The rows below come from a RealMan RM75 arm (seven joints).
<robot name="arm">
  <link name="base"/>
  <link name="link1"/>
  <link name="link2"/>
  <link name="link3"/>
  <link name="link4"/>
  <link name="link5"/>
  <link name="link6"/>
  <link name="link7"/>
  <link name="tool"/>
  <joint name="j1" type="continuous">
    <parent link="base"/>
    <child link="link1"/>
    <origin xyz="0 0 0.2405" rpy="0 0 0"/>
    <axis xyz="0 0 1"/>
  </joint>
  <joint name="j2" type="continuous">
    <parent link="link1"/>
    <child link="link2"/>
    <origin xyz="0 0 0" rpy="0 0 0"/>
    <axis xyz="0 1 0"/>
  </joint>
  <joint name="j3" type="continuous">
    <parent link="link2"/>
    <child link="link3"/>
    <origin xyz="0 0 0.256" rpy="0 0 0"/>
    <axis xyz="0 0 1"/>
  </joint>
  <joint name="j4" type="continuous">
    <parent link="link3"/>
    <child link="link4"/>
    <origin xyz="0 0 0" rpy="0 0 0"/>
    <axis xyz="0 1 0"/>
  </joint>
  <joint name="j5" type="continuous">
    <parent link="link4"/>
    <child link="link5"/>
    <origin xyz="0 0 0.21" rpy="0 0 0"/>
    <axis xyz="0 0 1"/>
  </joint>
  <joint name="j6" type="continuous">
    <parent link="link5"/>
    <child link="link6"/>
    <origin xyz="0 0 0" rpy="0 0 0"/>
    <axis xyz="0 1 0"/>
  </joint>
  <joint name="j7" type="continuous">
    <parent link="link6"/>
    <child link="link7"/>
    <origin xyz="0 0 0.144" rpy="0 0 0"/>
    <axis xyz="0 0 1"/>
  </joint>
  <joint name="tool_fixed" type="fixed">
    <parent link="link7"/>
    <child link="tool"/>
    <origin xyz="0 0 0" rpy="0 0 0"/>
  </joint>
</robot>
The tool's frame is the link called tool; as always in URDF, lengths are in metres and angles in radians. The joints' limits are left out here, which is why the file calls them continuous.
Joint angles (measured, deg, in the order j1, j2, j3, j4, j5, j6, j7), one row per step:
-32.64 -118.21 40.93 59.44 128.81 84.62 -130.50
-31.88 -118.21 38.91 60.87 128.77 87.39 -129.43
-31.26 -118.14 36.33 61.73 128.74 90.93 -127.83
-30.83 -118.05 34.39 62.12 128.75 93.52 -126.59
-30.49 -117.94 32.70 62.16 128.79 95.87 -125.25
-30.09 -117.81 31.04 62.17 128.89 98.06 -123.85
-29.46 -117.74 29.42 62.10 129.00 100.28 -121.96
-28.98 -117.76 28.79 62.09 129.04 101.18 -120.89
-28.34 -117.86 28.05 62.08 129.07 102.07 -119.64
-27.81 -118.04 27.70 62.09 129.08 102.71 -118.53
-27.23 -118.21 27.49 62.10 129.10 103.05 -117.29
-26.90 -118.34 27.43 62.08 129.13 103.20 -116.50
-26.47 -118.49 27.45 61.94 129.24 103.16 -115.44
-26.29 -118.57 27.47 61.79 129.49 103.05 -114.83
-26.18 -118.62 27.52 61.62 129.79 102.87 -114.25
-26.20 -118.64 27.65 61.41 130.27 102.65 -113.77
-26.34 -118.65 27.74 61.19 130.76 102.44 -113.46
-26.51 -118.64 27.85 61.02 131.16 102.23 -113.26
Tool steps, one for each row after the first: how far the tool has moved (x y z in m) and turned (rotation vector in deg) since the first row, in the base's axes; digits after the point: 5 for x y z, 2 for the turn. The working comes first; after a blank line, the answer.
Tool pose at each row, in the base's axes (x y z in m, rotation vector in deg; the steps are taken from these numbers as rounded here):
-0.24933 0.37412 0.06242 -135.65 -77.41 -24.35
-0.25214 0.36708 0.07003 -136.25 -76.89 -25.20
-0.25558 0.35817 0.07689 -137.51 -76.56 -26.34
-0.25852 0.35130 0.08147 -138.45 -76.41 -27.23
-0.26128 0.34486 0.08457 -139.56 -76.20 -28.01
-0.26456 0.33832 0.08772 -140.52 -75.91 -28.74
-0.26888 0.33038 0.09005 -141.67 -75.31 -29.41
-0.27165 0.32603 0.09066 -142.15 -74.91 -29.60
-0.27523 0.32079 0.09100 -142.52 -74.52 -29.92
-0.27755 0.31658 0.09014 -143.06 -74.02 -30.05
-0.28029 0.31278 0.08924 -143.45 -73.31 -29.97
-0.28177 0.31063 0.08830 -143.75 -72.82 -29.88
-0.28413 0.30818 0.08672 -144.03 -72.22 -29.59
-0.28570 0.30705 0.08551 -144.19 -71.96 -29.20
-0.28712 0.30637 0.08438 -144.35 -71.66 -28.71
-0.28826 0.30625 0.08301 -144.60 -71.44 -27.96
-0.28887 0.30668 0.08177 -144.82 -71.31 -27.29
-0.28909 0.30743 0.08086 -145.01 -71.17 -26.70

-0.00281 -0.00704 0.00761 -0.03 -0.54 -0.68
-0.00625 -0.01595 0.01447 -0.60 -1.51 -1.61
-0.00919 -0.02282 0.01905 -1.07 -2.29 -2.25
-0.01195 -0.02926 0.02215 -1.68 -3.02 -2.97
-0.01523 -0.03580 0.02530 -2.15 -3.66 -3.66
-0.01955 -0.04374 0.02763 -2.64 -4.20 -4.59
-0.02232 -0.04809 0.02824 -2.80 -4.32 -5.04
-0.02590 -0.05333 0.02858 -2.86 -4.50 -5.45
-0.02822 -0.05754 0.02772 -3.03 -4.56 -5.97
-0.03096 -0.06134 0.02682 -3.04 -4.39 -6.51
-0.03244 -0.06349 0.02588 -3.08 -4.25 -6.89
-0.03480 -0.06594 0.02430 -3.10 -3.94 -7.28
-0.03637 -0.06707 0.02309 -3.19 -3.65 -7.43
-0.03779 -0.06775 0.02196 -3.28 -3.27 -7.59
-0.03893 -0.06787 0.02059 -3.54 -2.77 -7.70
-0.03954 -0.06744 0.01935 -3.80 -2.35 -7.77
-0.03976 -0.06669 0.01844 -4.01 -1.97 -7.83

